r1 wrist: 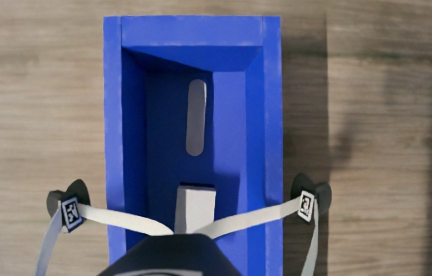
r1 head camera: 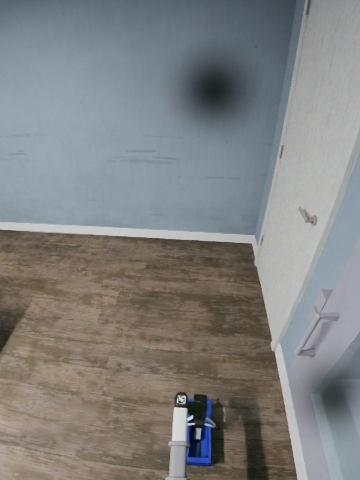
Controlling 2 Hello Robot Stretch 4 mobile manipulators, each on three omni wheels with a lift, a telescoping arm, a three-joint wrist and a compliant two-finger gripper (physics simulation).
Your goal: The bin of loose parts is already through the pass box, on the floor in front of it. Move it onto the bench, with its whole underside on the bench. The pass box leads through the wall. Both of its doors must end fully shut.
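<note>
The blue bin (r1 head camera: pixel 206 457) (r1 wrist: pixel 192 31) stands upright on the floor near the wall with the pass box. Inside it lie a grey rounded bar (r1 wrist: pixel 195 120) and a whitish block (r1 wrist: pixel 196 205). My r1 gripper (r1 head camera: pixel 201 422) (r1 wrist: pixel 190 202) points down over the bin and is open, one fingertip outside each long side wall, with a gap to the wall on both sides. The near end of the bin is hidden by the gripper body in the wrist view. The pass box (r1 head camera: pixel 302 382) shows in part at the right, with its door handle (r1 head camera: pixel 311 334). The bench and r2 do not show.
A white room door (r1 head camera: pixel 305 175) with a lever handle stands in the right wall beyond the pass box. The blue far wall (r1 head camera: pixel 125 100) meets the floor at a white skirting board (r1 head camera: pixel 125 232). A dark shadow lies on the floor at the left edge.
</note>
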